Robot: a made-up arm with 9 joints. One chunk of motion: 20 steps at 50 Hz.
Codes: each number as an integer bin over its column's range. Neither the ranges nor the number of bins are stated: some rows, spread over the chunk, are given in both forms.
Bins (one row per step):
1: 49 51 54 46 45 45
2: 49 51 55 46 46 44
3: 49 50 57 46 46 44
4: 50 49 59 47 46 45
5: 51 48 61 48 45 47
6: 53 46 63 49 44 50
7: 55 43 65 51 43 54
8: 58 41 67 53 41 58
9: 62 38 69 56 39 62
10: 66 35 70 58 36 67
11: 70 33 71 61 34 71
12: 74 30 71 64 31 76
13: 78 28 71 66 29 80
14: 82 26 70 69 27 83
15: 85 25 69 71 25 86
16: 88 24 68 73 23 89
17: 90 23 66 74 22 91
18: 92 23 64 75 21 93
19: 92 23 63 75 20 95
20: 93 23 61 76 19 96
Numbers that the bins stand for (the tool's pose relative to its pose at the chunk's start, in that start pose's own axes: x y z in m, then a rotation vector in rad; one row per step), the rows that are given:
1: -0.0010 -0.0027 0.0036 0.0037 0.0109 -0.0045
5: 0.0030 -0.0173 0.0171 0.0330 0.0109 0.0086
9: 0.0253 -0.0658 0.0324 0.1502 -0.0679 0.1071
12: 0.0495 -0.1045 0.0363 0.2674 -0.1729 0.1990
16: 0.0778 -0.1336 0.0305 0.3992 -0.2780 0.2843
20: 0.0879 -0.1385 0.0171 0.4431 -0.3305 0.3303
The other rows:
2: -0.0010 -0.0027 0.0056 0.0037 0.0240 -0.0111
3: -0.0010 -0.0076 0.0094 0.0037 0.0240 -0.0111
4: 0.0010 -0.0124 0.0132 0.0184 0.0240 -0.0045
6: 0.0071 -0.0270 0.0209 0.0477 -0.0022 0.0283
7: 0.0111 -0.0415 0.0247 0.0770 -0.0154 0.0545
8: 0.0172 -0.0512 0.0286 0.1063 -0.0416 0.0808
10: 0.0333 -0.0803 0.0343 0.1795 -0.1073 0.1399
11: 0.0414 -0.0900 0.0363 0.2234 -0.1335 0.1662
13: 0.0576 -0.1142 0.0363 0.2967 -0.1992 0.2253
14: 0.0657 -0.1239 0.0343 0.3406 -0.2255 0.2449
15: 0.0717 -0.1288 0.0324 0.3699 -0.2517 0.2646
17: 0.0818 -0.1385 0.0267 0.4138 -0.2911 0.2975
18: 0.0859 -0.1385 0.0228 0.4285 -0.3042 0.3106
19: 0.0859 -0.1385 0.0209 0.4285 -0.3174 0.3237

